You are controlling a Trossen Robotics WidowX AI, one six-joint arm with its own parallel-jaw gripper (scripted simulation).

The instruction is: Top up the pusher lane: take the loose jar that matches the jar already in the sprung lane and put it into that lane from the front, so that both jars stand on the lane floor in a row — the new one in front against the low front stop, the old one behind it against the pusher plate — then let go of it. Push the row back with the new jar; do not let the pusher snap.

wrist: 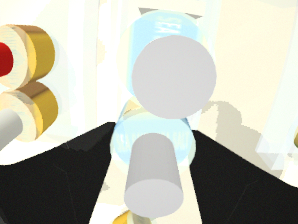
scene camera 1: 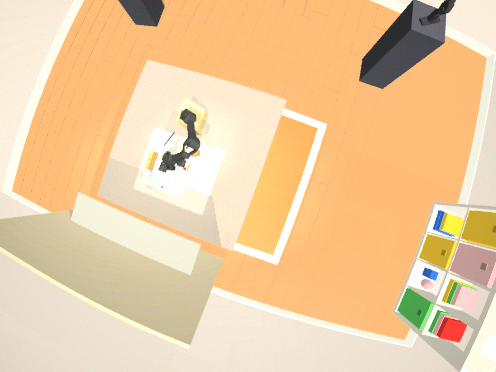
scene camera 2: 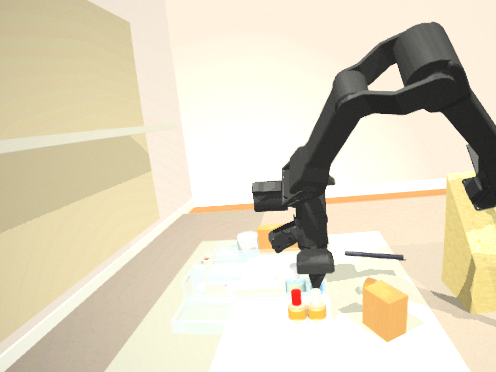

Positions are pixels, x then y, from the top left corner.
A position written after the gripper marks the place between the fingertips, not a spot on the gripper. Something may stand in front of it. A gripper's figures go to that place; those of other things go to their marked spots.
Labels:
The gripper (wrist: 152, 133): 10 cm from the lens. A pale blue jar (wrist: 153, 152): 6 cm from the lens. A pale blue jar (wrist: 166, 64): 4 cm from the lens.

